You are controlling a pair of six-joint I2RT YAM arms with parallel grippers.
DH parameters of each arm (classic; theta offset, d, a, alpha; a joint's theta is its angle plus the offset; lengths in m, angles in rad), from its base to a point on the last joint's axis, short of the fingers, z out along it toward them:
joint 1: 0 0.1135 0.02 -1.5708
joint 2: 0 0 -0.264 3.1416
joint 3: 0.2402 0 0.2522 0
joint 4: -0.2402 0 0.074 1.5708
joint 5: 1.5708 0 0 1.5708
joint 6: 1.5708 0.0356 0 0
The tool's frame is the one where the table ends.
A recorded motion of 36 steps. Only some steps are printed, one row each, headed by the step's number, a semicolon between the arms.
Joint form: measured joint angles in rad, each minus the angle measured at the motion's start. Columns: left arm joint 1, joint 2, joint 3, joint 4, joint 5, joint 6; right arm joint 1, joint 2, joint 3, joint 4, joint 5, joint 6.
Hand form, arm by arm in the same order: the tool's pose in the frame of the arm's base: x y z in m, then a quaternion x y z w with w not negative. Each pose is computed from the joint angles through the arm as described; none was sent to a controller.
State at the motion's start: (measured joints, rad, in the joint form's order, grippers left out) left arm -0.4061 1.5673 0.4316 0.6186 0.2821 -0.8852; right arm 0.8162 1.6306 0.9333 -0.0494 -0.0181 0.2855
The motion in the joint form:
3: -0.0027 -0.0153 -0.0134 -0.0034 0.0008 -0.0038; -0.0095 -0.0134 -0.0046 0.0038 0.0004 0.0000
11: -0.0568 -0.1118 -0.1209 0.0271 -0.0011 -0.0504; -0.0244 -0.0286 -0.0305 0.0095 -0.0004 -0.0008
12: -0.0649 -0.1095 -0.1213 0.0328 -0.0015 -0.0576; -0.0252 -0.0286 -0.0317 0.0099 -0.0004 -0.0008
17: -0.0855 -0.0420 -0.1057 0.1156 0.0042 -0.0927; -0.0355 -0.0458 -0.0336 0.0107 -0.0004 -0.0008
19: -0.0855 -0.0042 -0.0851 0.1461 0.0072 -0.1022; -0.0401 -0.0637 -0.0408 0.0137 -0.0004 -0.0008
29: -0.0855 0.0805 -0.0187 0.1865 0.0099 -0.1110; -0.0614 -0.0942 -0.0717 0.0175 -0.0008 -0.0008
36: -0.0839 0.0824 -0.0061 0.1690 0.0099 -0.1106; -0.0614 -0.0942 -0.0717 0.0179 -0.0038 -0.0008
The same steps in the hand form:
3: 0.2411 -0.1153 0.1273 -0.13482 0.84841 -0.39757 0.32243; 0.2354 0.2466 0.1945 -0.23890 0.88195 0.21789 0.34295
11: 0.2108 -0.1162 0.1257 -0.12983 0.84444 -0.41754 0.30940; 0.2351 0.2391 0.1918 -0.23306 0.88455 0.21434 0.34250
12: 0.2100 -0.1180 0.1256 -0.12920 0.84380 -0.42052 0.30736; 0.2352 0.2388 0.1915 -0.23275 0.88480 0.21402 0.34227
17: 0.2152 -0.1266 0.1222 -0.13010 0.83561 -0.43850 0.30422; 0.2364 0.2352 0.1964 -0.22745 0.88280 0.21596 0.34972
19: 0.2213 -0.1300 0.1213 -0.13162 0.83183 -0.44419 0.30567; 0.2357 0.2322 0.2000 -0.22478 0.88055 0.21829 0.35560
29: 0.2384 -0.1393 0.1202 -0.13178 0.82593 -0.45191 0.31025; 0.2348 0.2218 0.2000 -0.21532 0.88218 0.21541 0.35916
36: 0.2408 -0.1401 0.1210 -0.13313 0.82750 -0.44988 0.30843; 0.2348 0.2219 0.2000 -0.21591 0.88194 0.21667 0.35864

